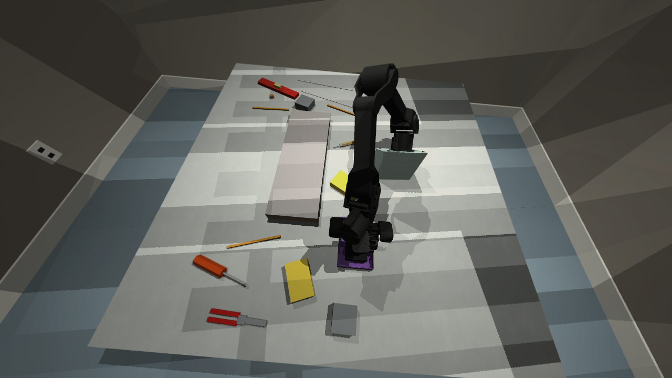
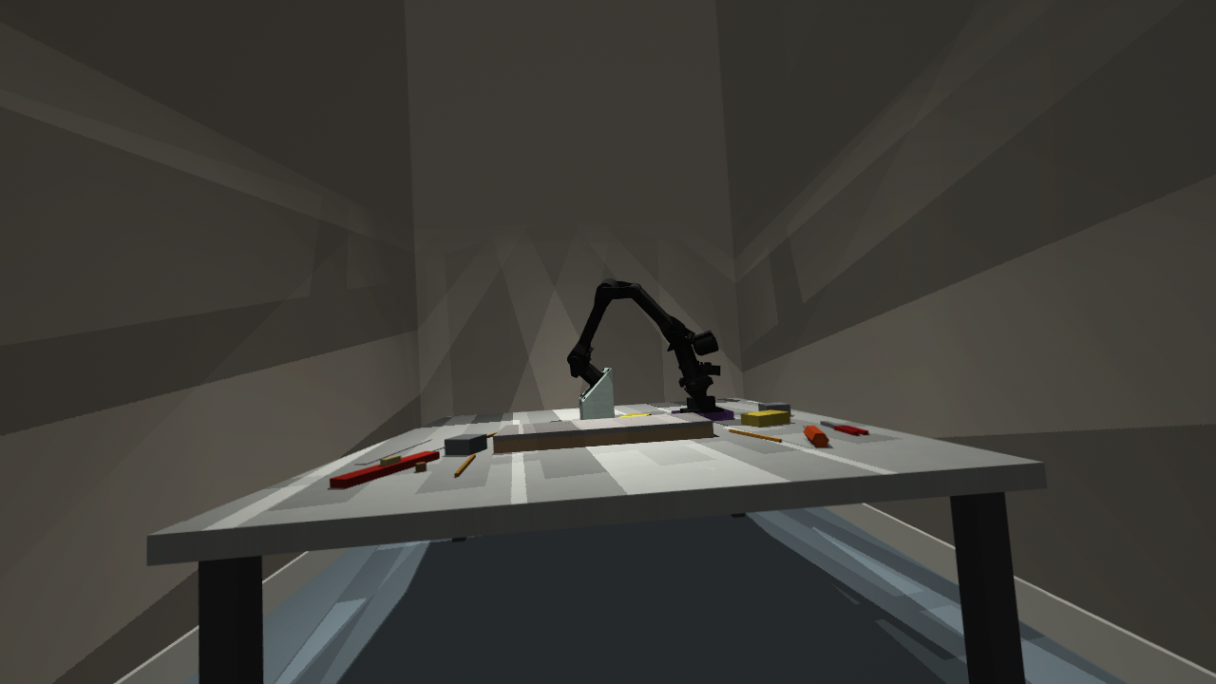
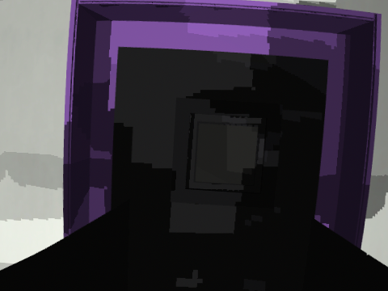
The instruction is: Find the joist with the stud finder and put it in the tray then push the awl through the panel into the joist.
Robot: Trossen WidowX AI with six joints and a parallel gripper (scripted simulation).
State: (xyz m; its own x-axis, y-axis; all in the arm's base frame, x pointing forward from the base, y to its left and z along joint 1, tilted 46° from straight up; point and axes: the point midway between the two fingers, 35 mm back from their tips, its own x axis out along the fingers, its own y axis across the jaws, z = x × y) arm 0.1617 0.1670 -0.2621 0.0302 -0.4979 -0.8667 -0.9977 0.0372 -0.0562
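Now: gripper tip 1 cm to the right of the stud finder and 2 cm below it. The rest, counted from my gripper tip: awl 4 cm ahead, 44 cm to the right, 3 cm below; then purple tray 1 cm to the right, 2 cm below; then red level 38 cm ahead, 80 cm to the right, 2 cm below.
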